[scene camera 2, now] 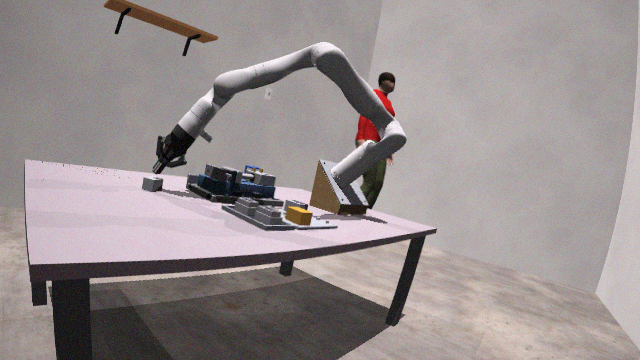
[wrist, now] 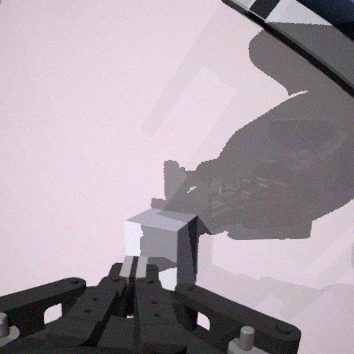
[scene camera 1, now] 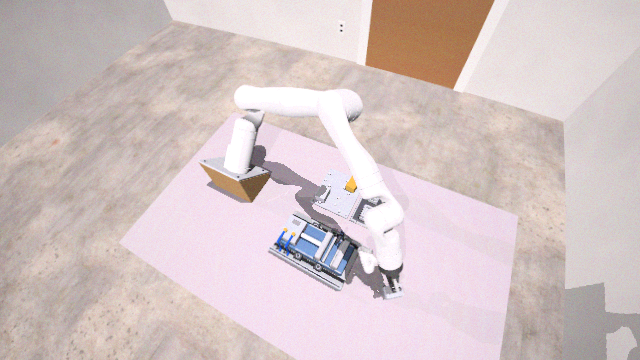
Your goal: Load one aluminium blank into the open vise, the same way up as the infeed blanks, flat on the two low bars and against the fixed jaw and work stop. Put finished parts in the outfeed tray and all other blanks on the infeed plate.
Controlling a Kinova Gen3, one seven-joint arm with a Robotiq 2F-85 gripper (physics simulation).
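Places are measured from the arm's base along level axes (x left, y back, z up), in centimetres.
Pixels of known places: gripper, fingertip midpoint: (scene camera 2: 154, 172) (wrist: 135, 269) (scene camera 1: 394, 291); arm's base, link origin: (scene camera 2: 339, 177) (scene camera 1: 237, 169).
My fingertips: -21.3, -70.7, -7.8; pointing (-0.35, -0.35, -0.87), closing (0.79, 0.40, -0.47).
Ahead of a thing's pixels: the offset from my fingertips to its top centre, as dx, dy, dz. "*": to the spot under its first point. Level surfaces: height alone.
A grey aluminium block {+0.3, -0.3, -1.5} (scene camera 1: 393, 296) (scene camera 2: 152, 184) (wrist: 160, 240) stands on the table beyond the vise's end. My gripper (scene camera 1: 394, 287) (scene camera 2: 157, 169) (wrist: 135, 269) is shut and empty; its fingertips are close above the block in scene camera 2 and overlap it in the wrist view. The blue vise {+5.5, +30.6, +4.8} (scene camera 1: 312, 234) (scene camera 2: 212, 183) has light jaws; what lies between them is too small to tell. A light plate with small pins {+31.9, +30.8, -4.3} (scene camera 1: 337, 204) (scene camera 2: 325, 226) bears a grey blank {+27.8, +36.2, -0.7} (scene camera 1: 322, 194) (scene camera 2: 296, 204) and an orange block {+36.6, +25.7, -0.7} (scene camera 1: 351, 184) (scene camera 2: 299, 215). A dark tray (scene camera 1: 355, 218) (scene camera 2: 242, 218) beside it holds two stepped grey parts.
Blue hoses with orange tips {* +2.7, +40.2, +3.3} (scene camera 1: 287, 240) stand at the vise's end nearer the robot base. The wedge-shaped base mount (scene camera 1: 240, 187) (scene camera 2: 325, 192) stands on the table {dz -5.1} (scene camera 1: 215, 260) (scene camera 2: 150, 240). A person in red (scene camera 2: 368, 129) is behind the arm. A wall shelf (scene camera 2: 160, 20) hangs high up.
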